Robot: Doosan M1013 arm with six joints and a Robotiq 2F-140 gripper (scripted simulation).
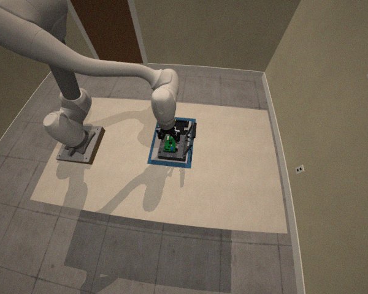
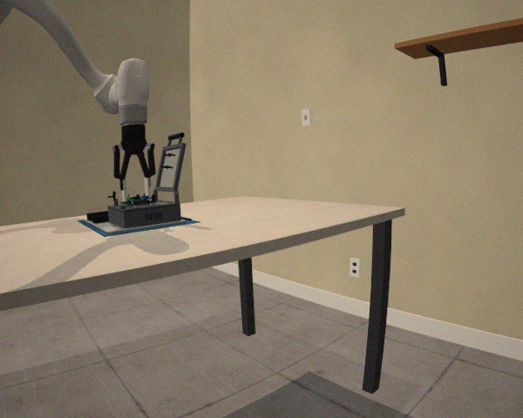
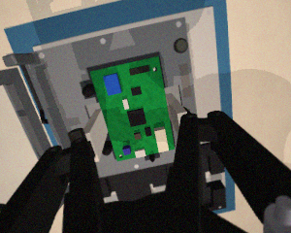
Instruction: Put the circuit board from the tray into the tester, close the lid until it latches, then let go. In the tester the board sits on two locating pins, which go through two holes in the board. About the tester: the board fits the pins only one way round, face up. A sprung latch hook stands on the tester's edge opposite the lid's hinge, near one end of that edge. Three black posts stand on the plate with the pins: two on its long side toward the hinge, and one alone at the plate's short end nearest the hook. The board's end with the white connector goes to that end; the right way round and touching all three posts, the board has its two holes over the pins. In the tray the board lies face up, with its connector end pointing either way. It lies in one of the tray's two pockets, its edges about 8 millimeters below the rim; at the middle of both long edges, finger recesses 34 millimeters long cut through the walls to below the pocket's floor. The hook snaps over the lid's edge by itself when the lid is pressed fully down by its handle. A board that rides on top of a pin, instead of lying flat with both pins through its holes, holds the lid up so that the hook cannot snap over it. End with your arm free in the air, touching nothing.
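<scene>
Right now the pin plate is 3 cm below my hand, 1 cm to the left of it and 1 cm ahead of it. Round my hand: latch hook (7 cm behind, 5 cm to the left, 1 cm below); tester (4 cm to the left, 3 cm ahead, 1 cm above); tester lid (12 cm ahead, 8 cm above, 2 cm to the left).
</scene>
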